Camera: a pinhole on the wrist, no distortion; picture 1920 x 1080 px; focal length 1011.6 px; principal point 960.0 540.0 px. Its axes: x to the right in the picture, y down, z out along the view. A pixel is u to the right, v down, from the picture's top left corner.
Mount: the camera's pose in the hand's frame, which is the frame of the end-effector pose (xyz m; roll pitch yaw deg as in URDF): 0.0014 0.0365 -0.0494 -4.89 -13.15 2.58
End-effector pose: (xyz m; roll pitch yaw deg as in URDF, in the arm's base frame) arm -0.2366 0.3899 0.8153 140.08 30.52 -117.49
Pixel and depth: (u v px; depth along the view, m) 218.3 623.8 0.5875
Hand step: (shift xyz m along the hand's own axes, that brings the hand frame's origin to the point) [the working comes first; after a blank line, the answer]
In the camera's frame: -0.4308 0.0487 0.5875

-0.5542 0.1101 0.4186
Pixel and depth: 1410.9 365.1 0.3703
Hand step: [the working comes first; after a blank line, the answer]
In the camera's frame: 0.1651 -0.0640 0.3703

0.0783 0.0077 0.3527
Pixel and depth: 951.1 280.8 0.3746
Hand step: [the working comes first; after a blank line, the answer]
In the camera's frame: -0.0033 -0.0960 0.3746

-0.0856 -0.0312 0.3213
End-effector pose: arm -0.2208 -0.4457 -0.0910 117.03 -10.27 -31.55
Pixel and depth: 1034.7 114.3 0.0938
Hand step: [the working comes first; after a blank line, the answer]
In the camera's frame: 0.0069 -0.0395 0.0938

-0.0125 0.0045 0.0465
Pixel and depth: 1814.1 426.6 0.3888
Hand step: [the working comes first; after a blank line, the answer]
In the camera's frame: 0.3283 -0.0436 0.3888

0.2323 0.0366 0.4061
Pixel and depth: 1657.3 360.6 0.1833
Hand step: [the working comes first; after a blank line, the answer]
In the camera's frame: 0.1263 -0.0325 0.1833

0.0829 0.0234 0.1599
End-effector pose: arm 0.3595 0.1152 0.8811 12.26 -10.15 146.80
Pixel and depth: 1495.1 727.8 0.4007
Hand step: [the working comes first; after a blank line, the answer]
In the camera's frame: 0.2120 0.0744 0.4007

0.1134 0.1499 0.3814
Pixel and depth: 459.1 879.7 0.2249
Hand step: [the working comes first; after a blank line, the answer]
In the camera's frame: -0.1114 0.0755 0.2249

-0.1606 0.1237 0.1372
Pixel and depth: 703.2 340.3 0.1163
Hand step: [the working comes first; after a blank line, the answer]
In the camera's frame: -0.0295 -0.0230 0.1163

-0.0535 0.0211 0.0586
